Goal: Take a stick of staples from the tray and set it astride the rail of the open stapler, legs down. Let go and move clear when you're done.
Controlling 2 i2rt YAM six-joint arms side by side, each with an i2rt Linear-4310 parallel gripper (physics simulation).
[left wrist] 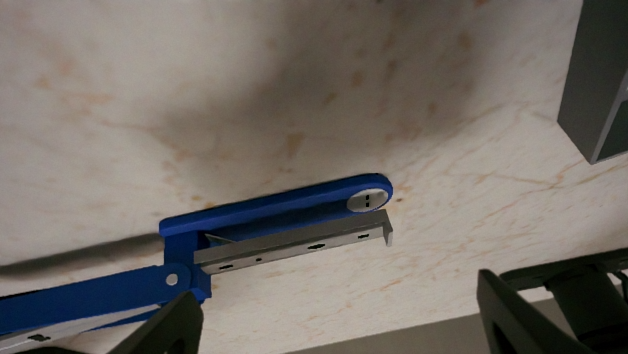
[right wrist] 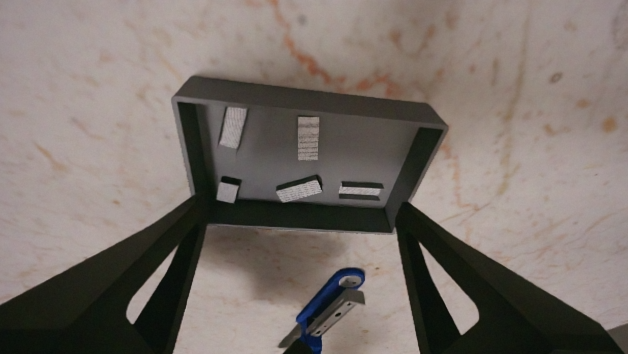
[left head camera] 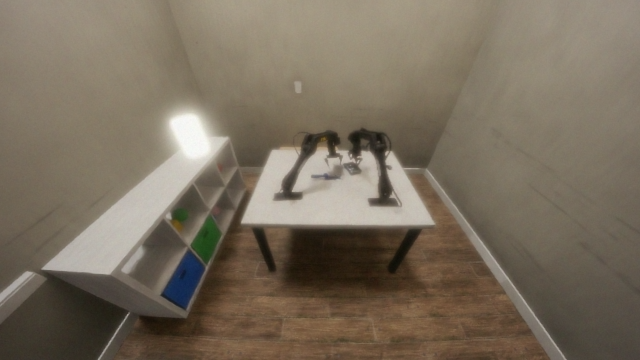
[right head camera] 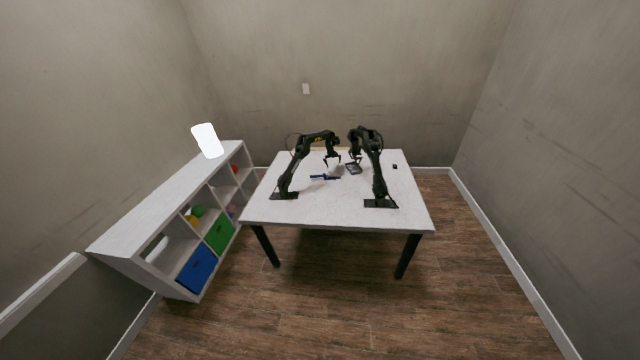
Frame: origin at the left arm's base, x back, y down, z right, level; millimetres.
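Seen in the pictures: left gripper, fingertip midpoint: (left wrist: 329, 292) (right wrist: 287, 353) (left head camera: 335, 166) (right head camera: 334, 166); right gripper, fingertip midpoint: (right wrist: 306, 205) (left head camera: 354, 162) (right head camera: 355, 162); left arm's base, link origin: (left head camera: 288, 196) (right head camera: 285, 196); right arm's base, link origin: (left wrist: 568, 266) (left head camera: 382, 202) (right head camera: 379, 204).
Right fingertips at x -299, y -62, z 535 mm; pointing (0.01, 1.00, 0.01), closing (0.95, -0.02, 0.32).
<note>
Offsets run from my right fingertips to a thing's top centre. "pt": to the spot under its first point. Level surfaces: height alone.
The open blue stapler {pt dx +128, dy +31, dz -253 mm} (left head camera: 325, 176) (right head camera: 325, 177) (left wrist: 270, 205) (right wrist: 327, 300) lies on the table. Its grey rail {pt dx +109, dy +37, dz -183 mm} (left wrist: 295, 242) (right wrist: 336, 314) shows no staple stick on it. The grey tray {dx +8, dy +34, dz -12 mm} (right head camera: 354, 173) (left wrist: 582, 110) (right wrist: 310, 97) holds several staple sticks, among them an upper left one {dx -46, dy +53, dz -7 mm} (right wrist: 233, 127), an upper middle one {dx +0, dy +53, dz +5 mm} (right wrist: 308, 138) and a lower middle one {dx +12, dy +53, dz -38 mm} (right wrist: 299, 190). My left gripper (left head camera: 334, 161) (right head camera: 332, 161) (left wrist: 329, 292) is open and empty, above the table near the stapler's rail end. My right gripper (left head camera: 353, 160) (right head camera: 355, 160) (right wrist: 306, 205) is open and empty above the tray.
The two grippers are close together over the white table {dy +62 mm} (left head camera: 330, 207) (right head camera: 330, 212). A small black object {dx +7, dy +47, dz +321 mm} (right head camera: 395, 166) lies at the table's right. A low shelf unit (left head camera: 145, 200) (right head camera: 170, 200) stands left of the table. Part of an arm (left wrist: 585, 295) shows in the left wrist view.
</note>
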